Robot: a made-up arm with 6 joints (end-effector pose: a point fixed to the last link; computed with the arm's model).
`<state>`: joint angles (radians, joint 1 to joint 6).
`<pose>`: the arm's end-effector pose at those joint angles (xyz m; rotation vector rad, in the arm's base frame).
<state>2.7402 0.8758 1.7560 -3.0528 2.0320 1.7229</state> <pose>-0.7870 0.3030 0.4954 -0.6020 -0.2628 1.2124</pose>
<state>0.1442 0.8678 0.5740 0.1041 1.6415 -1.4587</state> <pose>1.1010 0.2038 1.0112 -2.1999 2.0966 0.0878</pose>
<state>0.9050 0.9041 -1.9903 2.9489 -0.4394 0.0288</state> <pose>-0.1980 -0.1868 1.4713 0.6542 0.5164 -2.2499</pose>
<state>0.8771 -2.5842 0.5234 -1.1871 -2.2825 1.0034</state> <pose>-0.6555 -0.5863 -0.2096 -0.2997 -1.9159 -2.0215</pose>
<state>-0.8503 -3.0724 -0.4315 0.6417 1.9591 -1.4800</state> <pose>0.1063 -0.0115 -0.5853 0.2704 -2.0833 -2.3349</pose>
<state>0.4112 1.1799 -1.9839 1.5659 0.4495 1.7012</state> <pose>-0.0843 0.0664 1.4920 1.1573 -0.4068 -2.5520</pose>
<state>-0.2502 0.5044 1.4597 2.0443 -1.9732 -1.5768</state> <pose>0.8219 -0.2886 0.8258 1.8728 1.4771 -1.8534</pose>
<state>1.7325 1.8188 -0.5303 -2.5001 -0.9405 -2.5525</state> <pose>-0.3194 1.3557 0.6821 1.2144 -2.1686 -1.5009</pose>
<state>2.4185 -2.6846 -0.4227 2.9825 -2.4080 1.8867</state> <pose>0.2718 -0.2771 -0.5295 0.6939 0.2500 1.2582</pose>
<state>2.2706 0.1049 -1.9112 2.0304 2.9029 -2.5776</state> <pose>0.3410 -0.4237 1.1326 0.7003 -1.5470 -1.7254</pose>
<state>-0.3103 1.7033 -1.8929 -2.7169 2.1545 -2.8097</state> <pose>0.3570 -0.0828 1.1946 -0.3024 -2.3320 0.2916</pose>
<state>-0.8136 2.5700 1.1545 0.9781 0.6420 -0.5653</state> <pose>-0.0826 0.2120 -0.4905 -1.4240 -1.6828 -0.8649</pose>
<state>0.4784 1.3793 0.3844 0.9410 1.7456 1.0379</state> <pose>1.0388 0.6683 0.5470 -0.6177 -2.1009 -0.5588</pose>
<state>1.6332 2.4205 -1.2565 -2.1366 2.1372 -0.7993</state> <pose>-0.0251 0.9785 0.5050 -0.8389 1.4912 -1.9356</pose>
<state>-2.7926 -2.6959 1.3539 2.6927 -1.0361 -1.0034</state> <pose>0.9531 0.3901 0.3987 -0.5427 -0.0261 -0.8120</pose>
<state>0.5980 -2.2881 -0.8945 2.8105 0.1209 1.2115</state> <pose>-0.3931 -0.1827 -0.5932 -2.9899 0.4170 -0.1270</pose>
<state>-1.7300 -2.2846 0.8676 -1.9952 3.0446 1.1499</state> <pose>0.1932 1.0648 0.3390 1.1471 -1.4675 0.9185</pose>
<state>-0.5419 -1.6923 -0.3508 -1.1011 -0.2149 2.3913</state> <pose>-1.1573 0.7322 0.1567 -1.7777 -1.2142 0.2331</pose>
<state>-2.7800 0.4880 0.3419 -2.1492 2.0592 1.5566</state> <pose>-0.6739 -0.1882 1.6726 -0.2790 1.7484 1.6113</pose>
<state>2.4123 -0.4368 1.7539 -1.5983 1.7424 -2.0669</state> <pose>-0.2342 0.3303 1.3586 -1.8515 -0.8954 -1.9823</pose>
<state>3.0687 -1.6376 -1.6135 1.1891 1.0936 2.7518</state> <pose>0.5857 -0.1320 -0.1662 0.8878 2.1043 -1.0402</pose>
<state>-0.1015 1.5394 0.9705 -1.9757 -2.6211 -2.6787</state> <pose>0.9249 0.0457 0.1444 -0.2204 -0.9570 -0.9052</pose>
